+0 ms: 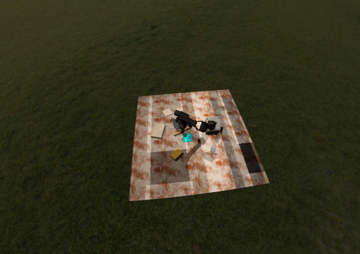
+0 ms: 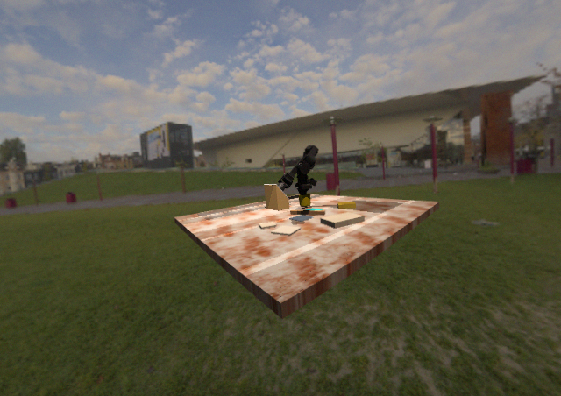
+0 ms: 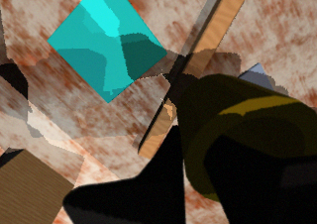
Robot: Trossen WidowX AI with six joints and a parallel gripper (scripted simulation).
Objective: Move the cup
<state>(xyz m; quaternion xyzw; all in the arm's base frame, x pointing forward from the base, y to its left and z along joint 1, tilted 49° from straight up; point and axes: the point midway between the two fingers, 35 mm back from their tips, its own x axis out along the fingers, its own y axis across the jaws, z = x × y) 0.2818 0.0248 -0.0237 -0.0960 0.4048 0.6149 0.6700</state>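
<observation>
Right now my gripper tip is 10 cm above the teal pad, 9 cm to the right of it and 3 cm past it. Also, from my gripper tip: thin orange stick (9 cm below, 2 cm ahead, 1 cm to the left); light blue pad (10 cm below, 8 cm to the right, 6 cm ahead); yellow cup (2 cm ahead, 1 cm to the right).
</observation>
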